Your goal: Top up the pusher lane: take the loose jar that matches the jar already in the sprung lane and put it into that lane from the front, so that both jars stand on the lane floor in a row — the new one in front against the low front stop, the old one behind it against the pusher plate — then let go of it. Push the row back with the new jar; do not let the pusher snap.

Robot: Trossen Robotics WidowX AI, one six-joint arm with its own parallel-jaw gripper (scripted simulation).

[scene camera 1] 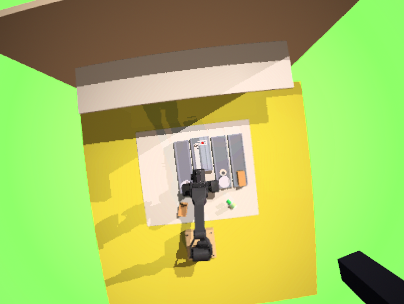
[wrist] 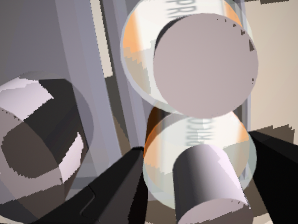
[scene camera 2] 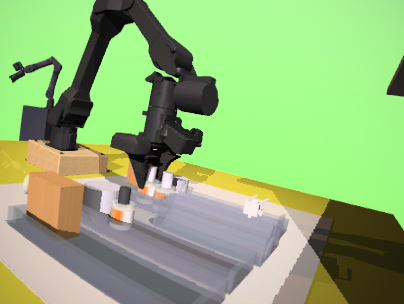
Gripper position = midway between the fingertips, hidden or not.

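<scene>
There's the gripper (scene camera 2: pixel 148 187), (wrist: pixel 196 149). Then there's a jar (wrist: pixel 189 163) and another jar (wrist: pixel 204 66). You'd also see a grey lid (wrist: pixel 50 144), a grey lid (scene camera 2: pixel 98 195), and a grey lane (scene camera 2: pixel 261 234).
</scene>
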